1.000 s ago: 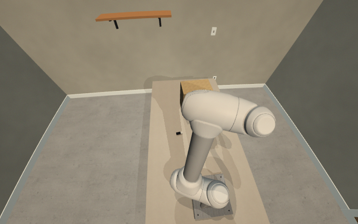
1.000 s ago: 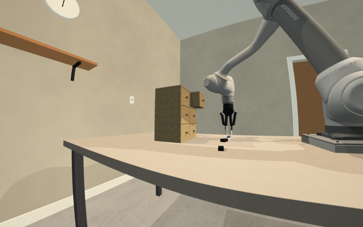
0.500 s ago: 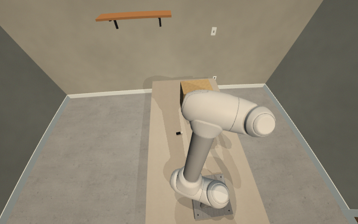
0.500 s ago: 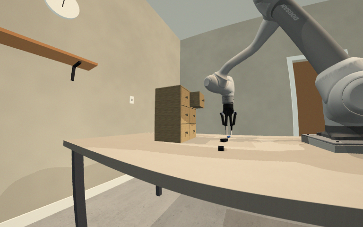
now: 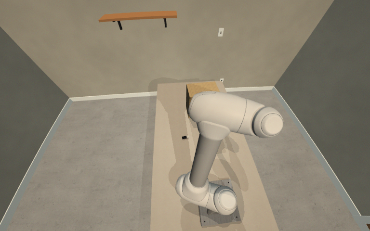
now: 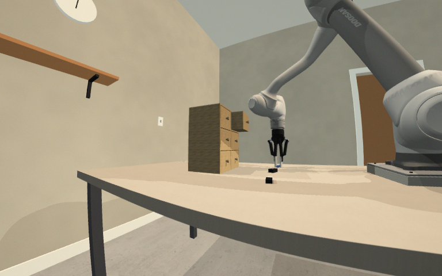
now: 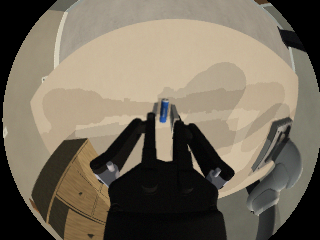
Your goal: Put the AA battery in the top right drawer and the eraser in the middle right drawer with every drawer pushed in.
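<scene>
Right now the blue piece is 3 cm below my hand. Round my hand: black block: 19 cm to the left, 3 cm below, 2 cm behind.
</scene>
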